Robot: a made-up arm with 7 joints.
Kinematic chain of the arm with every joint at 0, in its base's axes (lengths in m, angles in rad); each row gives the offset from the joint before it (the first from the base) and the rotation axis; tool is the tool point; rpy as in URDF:
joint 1: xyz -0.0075 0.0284 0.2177 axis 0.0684 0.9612 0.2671
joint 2: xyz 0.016 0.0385 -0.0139 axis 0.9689 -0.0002 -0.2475
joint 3: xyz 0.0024 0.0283 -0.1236 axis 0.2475 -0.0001 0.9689
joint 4: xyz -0.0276 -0.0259 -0.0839 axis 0.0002 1 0
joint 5: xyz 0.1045 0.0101 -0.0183 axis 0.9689 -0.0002 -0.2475
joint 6: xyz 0.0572 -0.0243 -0.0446 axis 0.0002 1 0
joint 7: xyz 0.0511 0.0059 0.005 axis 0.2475 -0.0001 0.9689
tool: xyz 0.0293 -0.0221 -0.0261 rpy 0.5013 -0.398 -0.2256
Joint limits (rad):
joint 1: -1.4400..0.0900
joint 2: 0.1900..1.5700
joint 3: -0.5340..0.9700
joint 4: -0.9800..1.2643
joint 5: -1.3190..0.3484
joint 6: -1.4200..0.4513
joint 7: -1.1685..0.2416
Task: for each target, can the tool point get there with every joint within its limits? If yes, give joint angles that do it. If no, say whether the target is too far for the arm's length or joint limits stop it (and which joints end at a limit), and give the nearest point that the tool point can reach.
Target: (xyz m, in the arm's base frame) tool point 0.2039 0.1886 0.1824
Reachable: yes | joints -0.1016 0.4348 0.7953 -0.5205 -0.8418 -0.4551 -0.4137
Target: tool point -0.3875 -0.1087 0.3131
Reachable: no: joint limits stop it (at a limit: joint 1, joint 2, joint 3, joint 5, joint 7) | nearest point -0.0505 0.0482 0.3607 | short by 0.375 m
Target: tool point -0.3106 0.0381 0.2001
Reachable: no: joint limits stop it (at a limit: joint 1, joint 2, joint 3, joint 4, joint 5, joint 7) | nearest point -0.0463 0.0698 0.3252 | short by 0.294 m
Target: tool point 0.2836 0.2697 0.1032
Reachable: yes | joints -0.3029 0.8120 0.5619 0.2141 0.0271 -0.6740 -0.9065
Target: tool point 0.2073 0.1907 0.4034
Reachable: yes | joints -1.1409 0.8677 0.6960 0.0261 -0.7667 -1.0483 -0.6684
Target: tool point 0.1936 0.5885 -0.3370
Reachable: no: too far | nearest point 0.1189 0.3871 -0.1270 | short by 0.300 m
